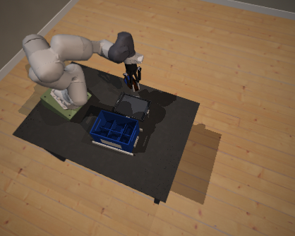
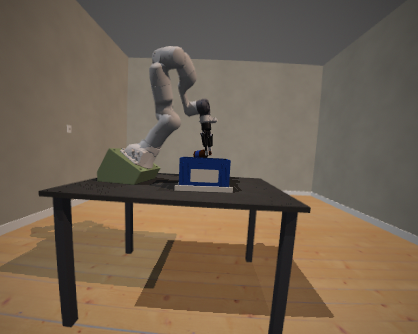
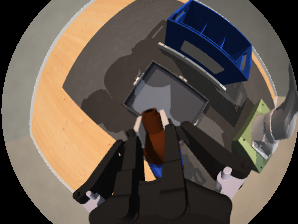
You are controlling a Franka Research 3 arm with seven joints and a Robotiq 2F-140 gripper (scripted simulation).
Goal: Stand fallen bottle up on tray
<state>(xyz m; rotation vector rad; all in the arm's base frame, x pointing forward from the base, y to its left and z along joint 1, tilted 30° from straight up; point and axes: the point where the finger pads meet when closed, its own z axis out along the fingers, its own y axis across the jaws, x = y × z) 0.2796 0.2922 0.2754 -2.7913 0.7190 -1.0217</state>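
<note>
My gripper is now 40 mm past the brown bottle, 20 mm to the right of it and 30 mm above it. Round my hand: blue crate 40 mm ahead, 320 mm to the right, 130 mm below; then dark tray 60 mm to the right, 210 mm below.
</note>
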